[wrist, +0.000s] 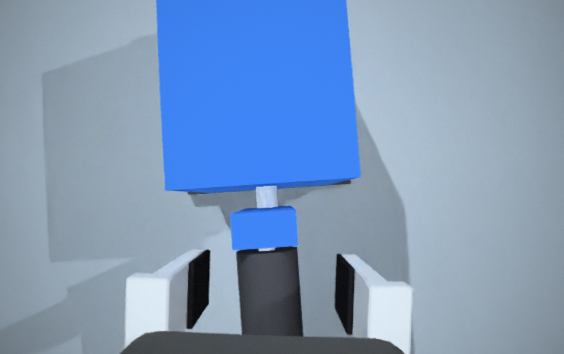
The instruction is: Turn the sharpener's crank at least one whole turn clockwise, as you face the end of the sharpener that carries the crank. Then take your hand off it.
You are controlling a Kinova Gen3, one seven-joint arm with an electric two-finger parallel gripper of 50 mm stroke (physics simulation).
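Frame: origin at the arm's base, x right, y ahead, z up, level; centimetres.
Where they show: gripper, between the fingertips: (272, 279).
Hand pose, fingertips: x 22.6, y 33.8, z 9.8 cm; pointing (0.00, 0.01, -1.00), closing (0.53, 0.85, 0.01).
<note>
After its pixels a point has its place.
The sharpener (259, 95) @(x 16.2, y 37.0, z 10.8 cm) is a large blue box at the top middle of the wrist view, and its upper part is cut off by the view's edge. A short light shaft (266, 197) @(x 19.6, y 35.2, z 6.7 cm) comes out of its near end. It leads to the crank's small blue arm (264, 229). The crank's dark grey cylindrical handle (269, 292) @(x 22.5, y 33.8, z 12.7 cm) runs from there toward the bottom of the view, its near end hidden behind the gripper's body. My gripper (272, 279) @(x 22.6, y 33.8, z 9.8 cm) is open, with one finger on each side of the handle in this view and a visible gap on both sides.
A pale grey-blue surface (480, 150) @(x 24.1, y 48.9, z -2.0 cm) lies beneath and around the sharpener. Shadows fall on it to the left and right of the blue box. Thin dark edges (343, 182) @(x 21.2, y 39.7, z -1.2 cm) show under the box's near end.
</note>
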